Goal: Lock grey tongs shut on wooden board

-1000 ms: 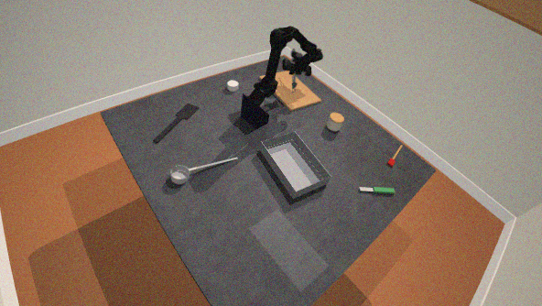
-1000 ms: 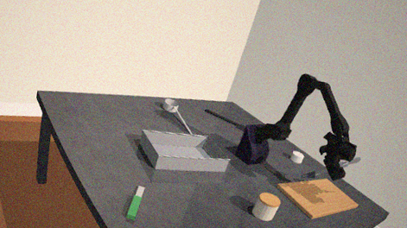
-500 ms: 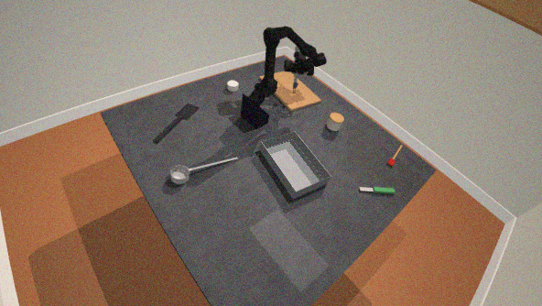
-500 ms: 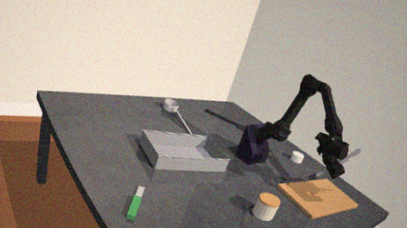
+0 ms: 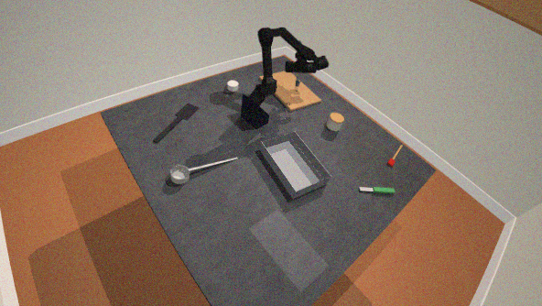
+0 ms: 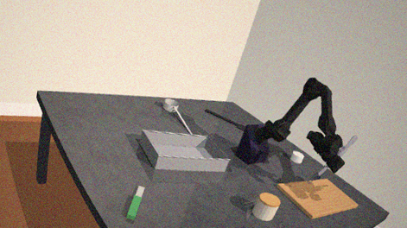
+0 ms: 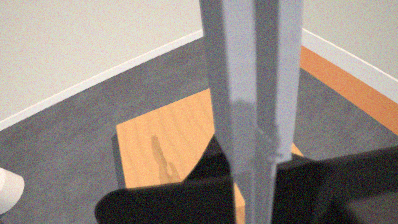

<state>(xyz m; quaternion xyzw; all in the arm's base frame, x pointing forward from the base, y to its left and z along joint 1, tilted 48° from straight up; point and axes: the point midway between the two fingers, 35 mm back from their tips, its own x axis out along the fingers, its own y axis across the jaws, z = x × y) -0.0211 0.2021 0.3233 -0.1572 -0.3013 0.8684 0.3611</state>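
The wooden board lies 160 mm below my gripper tip. Also, from my gripper tip: white puck: 280 mm to the right, 230 mm behind, 150 mm below; then grey roasting tin: 480 mm to the right, 400 mm ahead, 140 mm below; then black spatula: 690 mm to the right, 190 mm behind, 160 mm below.
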